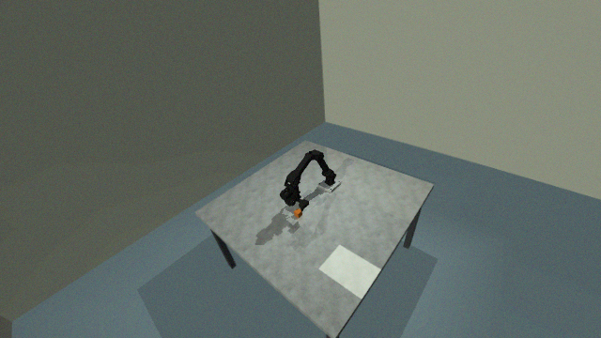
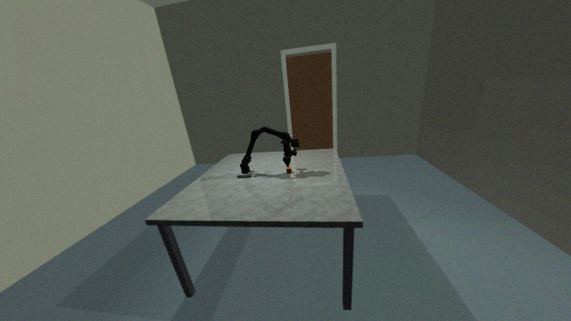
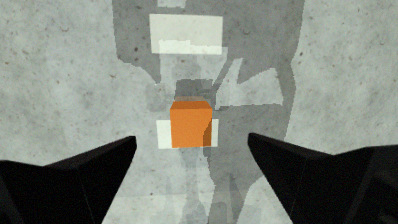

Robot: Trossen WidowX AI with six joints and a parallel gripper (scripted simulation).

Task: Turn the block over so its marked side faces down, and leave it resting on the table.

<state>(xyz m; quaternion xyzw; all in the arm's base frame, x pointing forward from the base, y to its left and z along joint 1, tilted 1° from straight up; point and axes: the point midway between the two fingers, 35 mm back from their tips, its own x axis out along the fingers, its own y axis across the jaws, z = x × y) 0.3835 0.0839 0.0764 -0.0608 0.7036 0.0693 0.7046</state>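
The orange block is 1 cm behind my gripper tip and 5 cm below it.
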